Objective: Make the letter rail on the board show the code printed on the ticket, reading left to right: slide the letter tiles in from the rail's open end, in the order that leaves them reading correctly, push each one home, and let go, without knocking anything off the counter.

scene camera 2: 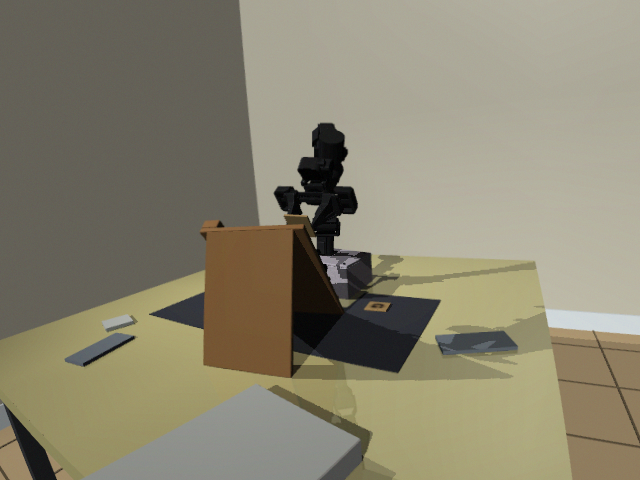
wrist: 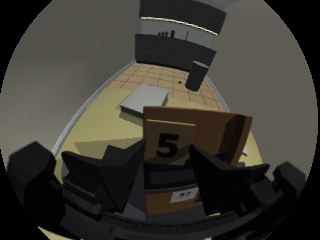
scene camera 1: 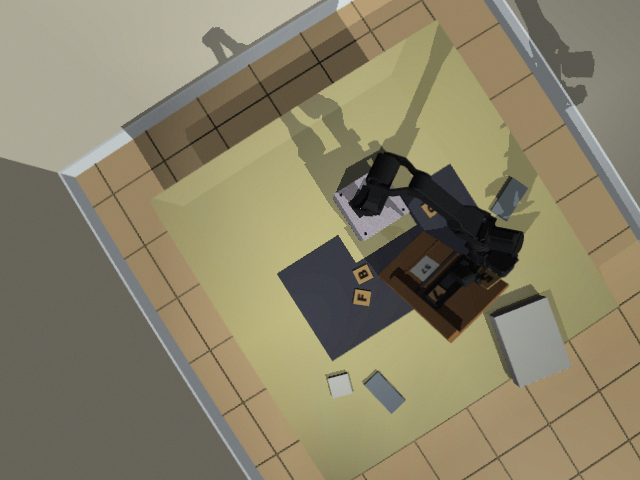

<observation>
I see my gripper, a large grey box and a brown slanted board.
My gripper is seen too in the wrist view and in scene camera 1.
</observation>
